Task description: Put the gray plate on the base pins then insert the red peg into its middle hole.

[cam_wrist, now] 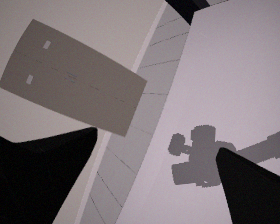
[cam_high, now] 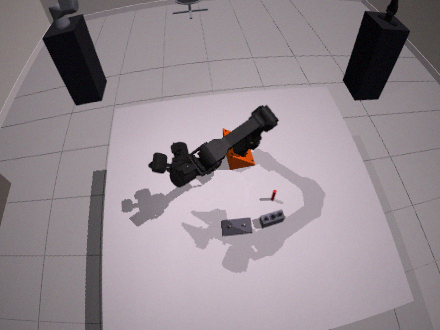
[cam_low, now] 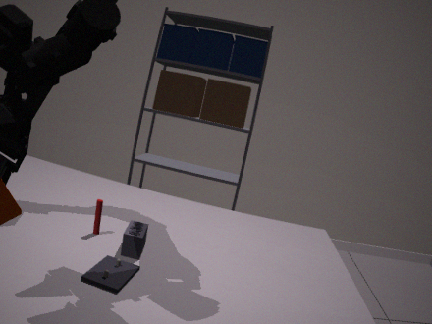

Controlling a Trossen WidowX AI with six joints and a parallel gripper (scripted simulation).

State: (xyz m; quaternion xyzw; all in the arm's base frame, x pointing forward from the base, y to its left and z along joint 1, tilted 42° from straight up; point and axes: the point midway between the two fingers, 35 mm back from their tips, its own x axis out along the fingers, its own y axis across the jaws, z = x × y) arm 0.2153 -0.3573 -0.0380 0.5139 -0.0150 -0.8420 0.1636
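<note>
The gray plate lies 42 cm to the left of my gripper tip, 24 cm below it and 15 cm ahead of it. From my gripper tip the other things lie so: red peg: 44 cm to the left, 24 cm below, 5 cm ahead; then dark gray base: 27 cm to the left, 27 cm below, 16 cm ahead.
</note>
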